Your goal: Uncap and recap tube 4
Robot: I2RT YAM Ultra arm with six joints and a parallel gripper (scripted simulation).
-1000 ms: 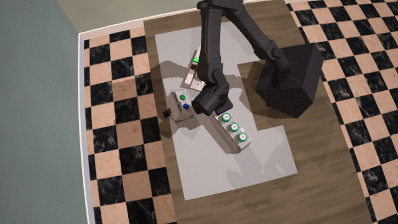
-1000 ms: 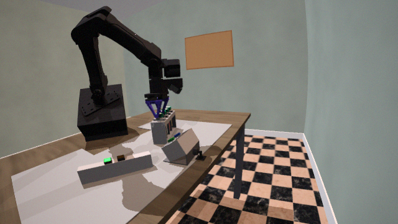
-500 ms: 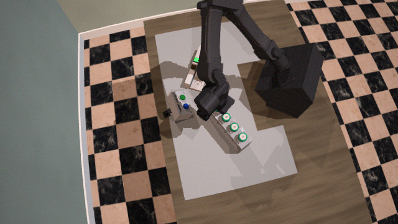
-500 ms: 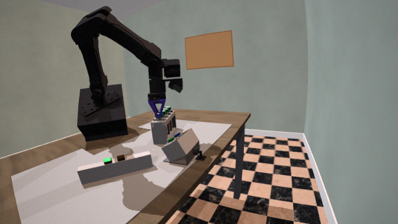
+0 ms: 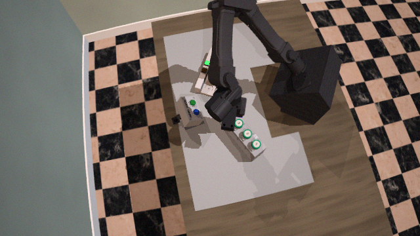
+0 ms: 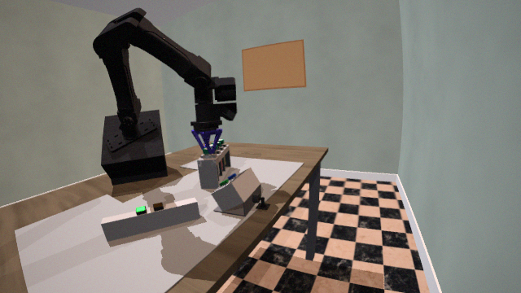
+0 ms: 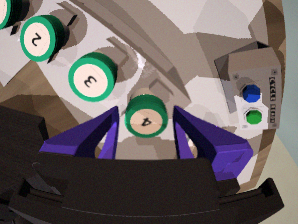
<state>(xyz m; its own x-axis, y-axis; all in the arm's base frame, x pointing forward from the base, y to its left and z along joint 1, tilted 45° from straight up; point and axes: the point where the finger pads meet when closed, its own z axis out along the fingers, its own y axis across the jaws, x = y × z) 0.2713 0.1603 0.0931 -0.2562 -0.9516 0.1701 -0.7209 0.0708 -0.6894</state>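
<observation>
Now: the cap 3 5 cm to the left of my hand and 2 cm behind it. Round my hand: cap 2 (9 cm to the left, 5 cm behind); green ready key (14 cm ahead, 9 cm to the right, 5 cm below); blue cycle key (13 cm ahead, 5 cm to the right, 5 cm below).
</observation>
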